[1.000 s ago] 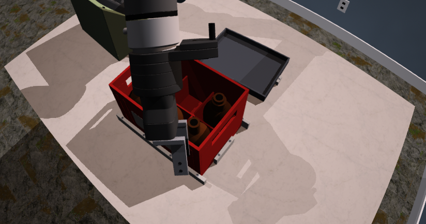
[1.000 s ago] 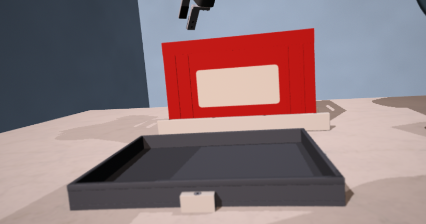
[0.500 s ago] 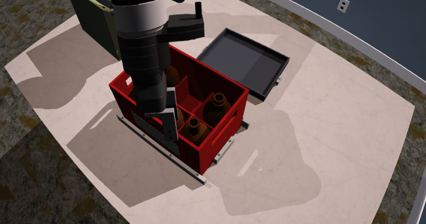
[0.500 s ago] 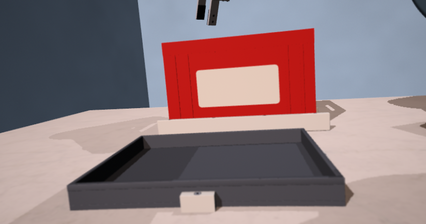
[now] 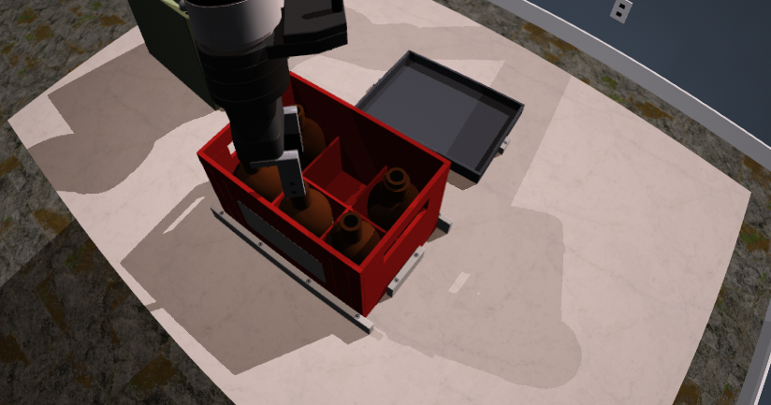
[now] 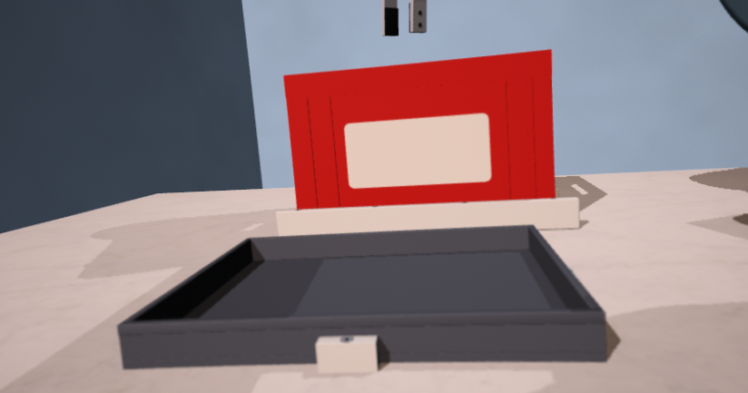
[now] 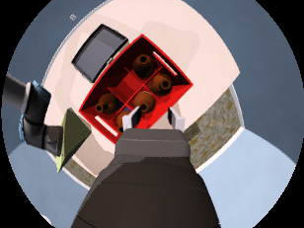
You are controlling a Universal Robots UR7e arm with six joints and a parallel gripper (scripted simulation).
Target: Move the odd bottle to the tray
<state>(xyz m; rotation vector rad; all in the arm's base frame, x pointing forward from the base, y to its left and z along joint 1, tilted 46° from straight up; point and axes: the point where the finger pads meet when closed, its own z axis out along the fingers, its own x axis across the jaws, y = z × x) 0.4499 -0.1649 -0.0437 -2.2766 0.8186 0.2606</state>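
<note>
Now: hand 160 mm above the red crate, 50 mm to the right of it and 30 mm past it. Round my hand: bottle (160 mm below, 110 mm to the left, 60 mm ahead); then dark grey tray (340 mm to the left, 230 mm below, 50 mm behind).
</note>
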